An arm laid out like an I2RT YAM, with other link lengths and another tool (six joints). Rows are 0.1 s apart.
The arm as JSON. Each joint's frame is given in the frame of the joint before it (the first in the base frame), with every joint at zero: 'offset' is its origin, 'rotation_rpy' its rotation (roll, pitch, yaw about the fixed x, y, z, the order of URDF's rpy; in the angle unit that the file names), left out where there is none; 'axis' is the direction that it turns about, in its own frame. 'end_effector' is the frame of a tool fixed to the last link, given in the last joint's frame.
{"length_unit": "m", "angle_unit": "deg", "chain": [
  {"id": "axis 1", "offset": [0.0, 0.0, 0.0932], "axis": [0.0, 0.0, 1.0]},
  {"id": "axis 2", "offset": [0.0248, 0.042, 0.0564], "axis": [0.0, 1.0, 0.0]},
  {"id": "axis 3", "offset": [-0.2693, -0.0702, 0.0], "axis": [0.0, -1.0, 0.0]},
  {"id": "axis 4", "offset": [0.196, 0.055, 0.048], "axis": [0.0, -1.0, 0.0]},
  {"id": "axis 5", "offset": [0.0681, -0.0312, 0.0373], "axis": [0.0, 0.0, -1.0]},
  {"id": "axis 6", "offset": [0.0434, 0.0, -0.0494], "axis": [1.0, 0.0, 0.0]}
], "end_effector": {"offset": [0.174, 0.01, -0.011], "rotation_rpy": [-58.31, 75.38, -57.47]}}
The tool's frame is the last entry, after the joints.
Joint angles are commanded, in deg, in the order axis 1, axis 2, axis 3, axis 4, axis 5, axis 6. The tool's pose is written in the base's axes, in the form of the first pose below.
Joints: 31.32 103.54 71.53 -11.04 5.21 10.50
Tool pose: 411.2, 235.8, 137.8; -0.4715, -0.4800, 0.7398; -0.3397, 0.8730, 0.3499; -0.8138, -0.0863, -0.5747
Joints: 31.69 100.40 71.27 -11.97 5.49 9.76
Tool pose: 406.4, 235.0, 157.2; -0.4391, -0.4868, 0.7552; -0.3398, 0.8681, 0.3620; -0.8317, -0.0977, -0.5465
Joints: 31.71 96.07 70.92 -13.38 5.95 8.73
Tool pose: 400.4, 229.2, 182.9; -0.3979, -0.4867, 0.7777; -0.3366, 0.8660, 0.3698; -0.8534, -0.1146, -0.5084
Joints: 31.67 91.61 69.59 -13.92 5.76 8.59
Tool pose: 391.3, 224.1, 204.8; -0.3637, -0.4853, 0.7951; -0.3174, 0.8670, 0.3840; -0.8757, -0.1127, -0.4694
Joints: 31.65 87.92 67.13 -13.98 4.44 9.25
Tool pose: 377.8, 221.6, 213.5; -0.3545, -0.4949, 0.7933; -0.2947, 0.8643, 0.4075; -0.8874, -0.0893, -0.4523
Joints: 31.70 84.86 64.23 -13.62 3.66 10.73
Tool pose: 365.3, 218.1, 215.4; -0.3605, -0.4932, 0.7917; -0.2668, 0.8679, 0.4191; -0.8938, -0.0601, -0.4444
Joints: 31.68 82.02 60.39 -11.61 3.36 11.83
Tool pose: 355.8, 213.6, 214.6; -0.3567, -0.4871, 0.7972; -0.2411, 0.8724, 0.4251; -0.9026, -0.0406, -0.4287
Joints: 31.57 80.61 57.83 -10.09 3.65 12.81
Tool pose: 351.7, 209.0, 211.2; -0.3600, -0.4735, 0.8039; -0.2231, 0.8803, 0.4186; -0.9059, -0.0287, -0.4226
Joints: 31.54 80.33 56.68 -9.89 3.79 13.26
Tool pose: 348.8, 206.4, 205.4; -0.3726, -0.4678, 0.8015; -0.2219, 0.8835, 0.4125; -0.9011, -0.0241, -0.4330
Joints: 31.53 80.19 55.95 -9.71 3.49 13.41
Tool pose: 346.3, 206.2, 201.6; -0.3798, -0.4704, 0.7966; -0.2223, 0.8823, 0.4150; -0.8980, -0.0195, -0.4396
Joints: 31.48 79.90 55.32 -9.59 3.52 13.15
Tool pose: 344.7, 204.6, 199.3; -0.3807, -0.4715, 0.7954; -0.2278, 0.8816, 0.4135; -0.8962, -0.0238, -0.4430
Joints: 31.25 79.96 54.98 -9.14 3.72 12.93
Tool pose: 346.0, 202.6, 198.1; -0.3790, -0.4672, 0.7988; -0.2296, 0.8837, 0.4079; -0.8965, -0.0289, -0.4422
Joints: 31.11 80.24 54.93 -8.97 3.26 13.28
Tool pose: 346.1, 203.6, 196.7; -0.3851, -0.4681, 0.7954; -0.2237, 0.8835, 0.4116; -0.8954, -0.0195, -0.4449
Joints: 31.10 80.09 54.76 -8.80 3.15 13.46
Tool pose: 345.7, 203.8, 197.1; -0.3847, -0.4677, 0.7958; -0.2195, 0.8837, 0.4133; -0.8966, -0.0156, -0.4426
